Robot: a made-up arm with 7 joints. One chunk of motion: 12 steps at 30 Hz.
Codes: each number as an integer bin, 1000 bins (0 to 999) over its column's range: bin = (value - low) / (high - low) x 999, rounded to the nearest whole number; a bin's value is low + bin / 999 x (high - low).
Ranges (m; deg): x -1.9..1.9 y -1.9..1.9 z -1.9..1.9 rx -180..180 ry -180..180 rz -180..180
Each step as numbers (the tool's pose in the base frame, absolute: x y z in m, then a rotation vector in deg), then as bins.
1 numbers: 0.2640 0.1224 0.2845 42.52 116.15 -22.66
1 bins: 569 532 574 617 822 437
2 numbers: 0.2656 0.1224 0.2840 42.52 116.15 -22.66
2 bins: 569 532 574 617 822 437
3 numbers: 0.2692 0.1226 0.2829 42.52 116.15 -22.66
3 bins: 570 532 574 617 822 437
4 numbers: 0.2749 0.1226 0.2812 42.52 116.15 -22.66
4 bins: 572 532 573 617 822 437
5 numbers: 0.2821 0.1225 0.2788 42.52 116.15 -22.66
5 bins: 574 532 573 617 822 437
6 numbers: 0.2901 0.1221 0.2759 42.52 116.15 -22.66
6 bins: 576 532 572 617 822 437
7 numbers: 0.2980 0.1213 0.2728 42.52 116.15 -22.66
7 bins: 578 531 571 617 822 437
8 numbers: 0.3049 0.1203 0.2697 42.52 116.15 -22.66
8 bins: 580 531 570 617 822 437
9 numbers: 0.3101 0.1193 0.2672 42.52 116.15 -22.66
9 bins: 581 531 570 617 822 437
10 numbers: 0.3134 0.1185 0.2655 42.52 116.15 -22.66
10 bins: 582 531 569 617 822 437
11 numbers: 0.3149 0.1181 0.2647 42.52 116.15 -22.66
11 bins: 582 531 569 617 822 437
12 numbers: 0.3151 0.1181 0.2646 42.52 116.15 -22.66
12 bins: 582 531 569 617 822 437
